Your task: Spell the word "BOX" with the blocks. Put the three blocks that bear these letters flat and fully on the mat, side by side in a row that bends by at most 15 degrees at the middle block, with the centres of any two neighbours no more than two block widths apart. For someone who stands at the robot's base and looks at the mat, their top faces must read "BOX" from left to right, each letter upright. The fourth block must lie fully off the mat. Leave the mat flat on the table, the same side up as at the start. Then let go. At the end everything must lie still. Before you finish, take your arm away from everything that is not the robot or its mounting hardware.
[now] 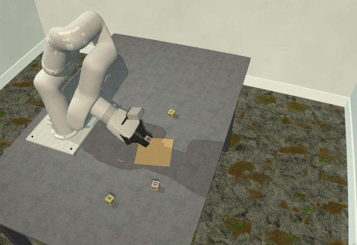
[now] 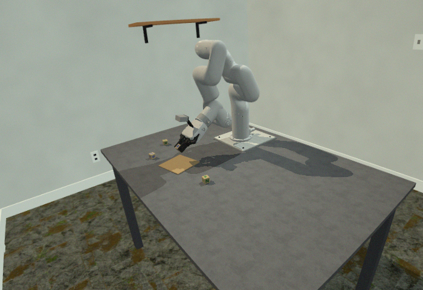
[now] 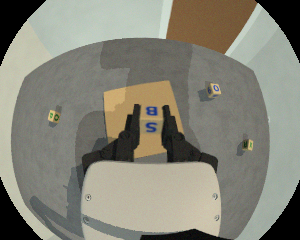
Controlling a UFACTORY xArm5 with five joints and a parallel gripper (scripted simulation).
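Now: hand 30 mm short of the tan mat, 10 mm to the right of it and 80 mm above it. The rest, counted from my hand: X block: 40 mm behind, 250 mm to the right, 70 mm below; then B block: 10 mm ahead; then O block: 100 mm ahead, 140 mm to the right, 70 mm below.
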